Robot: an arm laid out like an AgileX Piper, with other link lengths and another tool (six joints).
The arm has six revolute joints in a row. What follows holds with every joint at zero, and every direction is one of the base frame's. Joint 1 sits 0.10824 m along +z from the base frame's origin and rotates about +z. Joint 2 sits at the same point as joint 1 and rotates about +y. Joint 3 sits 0.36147 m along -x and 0.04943 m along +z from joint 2 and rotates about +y. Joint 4 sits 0.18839 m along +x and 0.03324 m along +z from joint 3 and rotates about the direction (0.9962, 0, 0.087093). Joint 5 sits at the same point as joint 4 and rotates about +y. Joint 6 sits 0.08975 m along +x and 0.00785 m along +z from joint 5 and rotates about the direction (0.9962, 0, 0.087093). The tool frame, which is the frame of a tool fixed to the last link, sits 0.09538 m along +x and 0.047 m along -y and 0.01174 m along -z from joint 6; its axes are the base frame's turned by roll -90.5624, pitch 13.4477 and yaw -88.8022 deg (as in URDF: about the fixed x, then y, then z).
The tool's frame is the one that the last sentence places.
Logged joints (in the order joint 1, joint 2, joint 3, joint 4, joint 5, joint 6), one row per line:
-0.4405, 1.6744, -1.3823, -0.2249, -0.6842, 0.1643
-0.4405, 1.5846, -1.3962, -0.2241, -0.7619, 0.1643
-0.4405, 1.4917, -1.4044, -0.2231, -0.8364, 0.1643
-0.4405, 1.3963, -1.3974, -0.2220, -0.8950, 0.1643
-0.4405, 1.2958, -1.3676, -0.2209, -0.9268, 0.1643
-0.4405, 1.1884, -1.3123, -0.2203, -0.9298, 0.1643
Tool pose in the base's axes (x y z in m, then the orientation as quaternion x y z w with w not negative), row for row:
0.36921, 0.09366, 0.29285, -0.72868, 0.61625, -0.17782, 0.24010
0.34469, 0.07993, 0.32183, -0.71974, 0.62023, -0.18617, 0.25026
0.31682, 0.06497, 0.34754, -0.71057, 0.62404, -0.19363, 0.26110
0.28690, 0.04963, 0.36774, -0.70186, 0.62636, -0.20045, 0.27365
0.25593, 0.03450, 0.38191, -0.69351, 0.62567, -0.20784, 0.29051
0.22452, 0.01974, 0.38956, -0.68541, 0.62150, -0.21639, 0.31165
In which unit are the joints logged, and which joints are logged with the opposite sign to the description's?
The joints are logged in radians. Opposite sign: joint 1, joint 5.
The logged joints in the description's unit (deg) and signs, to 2 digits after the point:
25.24, 95.94, -79.20, -12.89, 39.20, 9.41
25.24, 90.79, -80.00, -12.84, 43.65, 9.41
25.24, 85.47, -80.47, -12.78, 47.92, 9.41
25.24, 80.00, -80.07, -12.72, 51.28, 9.41
25.24, 74.24, -78.36, -12.66, 53.10, 9.41
25.24, 68.09, -75.19, -12.62, 53.27, 9.41

